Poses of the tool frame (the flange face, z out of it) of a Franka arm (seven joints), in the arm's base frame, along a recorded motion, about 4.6 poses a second.
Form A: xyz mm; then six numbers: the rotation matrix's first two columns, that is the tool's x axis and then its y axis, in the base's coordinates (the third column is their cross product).
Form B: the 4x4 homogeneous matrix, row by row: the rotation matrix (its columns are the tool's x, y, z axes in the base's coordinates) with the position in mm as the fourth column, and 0 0 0 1 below. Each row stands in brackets. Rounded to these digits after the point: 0 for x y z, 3 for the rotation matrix.
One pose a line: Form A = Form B
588 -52 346 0.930 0.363 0.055 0.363 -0.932 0.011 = [[0.930 0.363 0.055 588], [0.363 -0.932 0.010 -52], [0.055 0.011 -0.999 346], [0 0 0 1]]
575 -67 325 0.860 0.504 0.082 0.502 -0.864 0.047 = [[0.860 0.502 0.095 575], [0.504 -0.864 0.001 -67], [0.082 0.047 -0.996 325], [0 0 0 1]]
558 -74 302 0.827 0.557 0.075 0.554 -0.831 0.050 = [[0.827 0.554 0.090 558], [0.557 -0.831 0.000 -74], [0.075 0.050 -0.996 302], [0 0 0 1]]
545 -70 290 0.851 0.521 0.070 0.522 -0.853 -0.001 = [[0.851 0.522 0.059 545], [0.521 -0.853 0.037 -70], [0.070 -0.001 -0.998 290], [0 0 0 1]]
